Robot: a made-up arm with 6 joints. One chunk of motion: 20 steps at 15 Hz.
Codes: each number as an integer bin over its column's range. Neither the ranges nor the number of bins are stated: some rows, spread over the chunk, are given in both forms.
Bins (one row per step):
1: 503 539 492 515 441 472
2: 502 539 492 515 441 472
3: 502 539 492 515 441 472
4: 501 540 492 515 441 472
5: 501 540 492 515 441 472
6: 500 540 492 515 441 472
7: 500 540 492 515 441 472
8: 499 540 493 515 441 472
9: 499 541 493 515 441 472
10: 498 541 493 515 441 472
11: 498 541 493 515 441 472
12: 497 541 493 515 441 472
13: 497 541 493 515 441 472
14: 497 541 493 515 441 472
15: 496 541 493 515 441 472
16: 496 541 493 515 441 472
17: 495 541 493 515 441 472
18: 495 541 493 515 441 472
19: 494 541 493 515 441 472
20: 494 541 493 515 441 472
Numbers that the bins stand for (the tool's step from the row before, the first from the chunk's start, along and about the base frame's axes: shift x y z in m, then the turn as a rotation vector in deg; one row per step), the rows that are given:
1: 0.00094 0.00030 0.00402 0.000 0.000 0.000
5: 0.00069 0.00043 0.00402 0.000 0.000 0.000
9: 0.00044 0.00057 0.00415 0.000 0.000 0.000
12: 0.00019 0.00057 0.00415 0.000 0.000 0.000
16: 0.00006 0.00057 0.00415 0.000 0.000 0.000
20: -0.00019 0.00057 0.00415 0.000 0.000 0.000
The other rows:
2: 0.00081 0.00030 0.00402 0.000 0.000 0.000
3: 0.00081 0.00030 0.00402 0.000 0.000 0.000
4: 0.00069 0.00043 0.00402 0.000 0.000 0.000
6: 0.00056 0.00043 0.00402 0.000 0.000 0.000
7: 0.00056 0.00043 0.00402 0.000 0.000 0.000
8: 0.00044 0.00043 0.00415 0.000 0.000 0.000
10: 0.00031 0.00057 0.00415 0.000 0.000 0.000
11: 0.00031 0.00057 0.00415 0.000 0.000 0.000
13: 0.00019 0.00057 0.00415 0.000 0.000 0.000
14: 0.00019 0.00057 0.00415 0.000 0.000 0.000
15: 0.00006 0.00057 0.00415 0.000 0.000 0.000
17: -0.00006 0.00057 0.00415 0.000 0.000 0.000
18: -0.00006 0.00057 0.00415 0.000 0.000 0.000
19: -0.00019 0.00057 0.00415 0.000 0.000 0.000

